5 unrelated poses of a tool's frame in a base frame.
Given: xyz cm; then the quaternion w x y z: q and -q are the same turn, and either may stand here.
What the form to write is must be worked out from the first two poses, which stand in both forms.
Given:
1: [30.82, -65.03, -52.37, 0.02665, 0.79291, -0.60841, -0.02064]
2: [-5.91, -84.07, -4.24, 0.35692, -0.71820, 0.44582, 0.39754]
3: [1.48, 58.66, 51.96, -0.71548, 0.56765, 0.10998, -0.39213]
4: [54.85, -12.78, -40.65, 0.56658, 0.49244, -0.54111, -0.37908]
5: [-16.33, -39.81, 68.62, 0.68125, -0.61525, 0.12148, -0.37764]
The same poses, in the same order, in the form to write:
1: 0.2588, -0.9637, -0.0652, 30.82; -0.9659, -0.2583, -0.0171, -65.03; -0.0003, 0.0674, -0.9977, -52.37; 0, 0, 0, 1
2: 0.2864, -0.9242, -0.2528, -5.91; -0.3566, -0.3477, 0.8671, -84.07; -0.8893, -0.1582, -0.4291, -4.24; 0, 0, 0, 1
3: 0.6683, -0.4363, -0.6026, 1.48; 0.6860, 0.0480, 0.7260, 58.66; -0.2878, -0.8985, 0.3314, 51.96; 0, 0, 0, 1
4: 0.1270, -0.1034, -0.9865, 54.85; -0.9625, 0.2276, -0.1478, -12.78; 0.2398, 0.9682, -0.0706, -40.65; 0, 0, 0, 1
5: 0.6853, 0.3651, 0.6302, -16.33; -0.6640, -0.0423, 0.7465, -39.81; 0.2992, -0.9300, 0.2134, 68.62; 0, 0, 0, 1
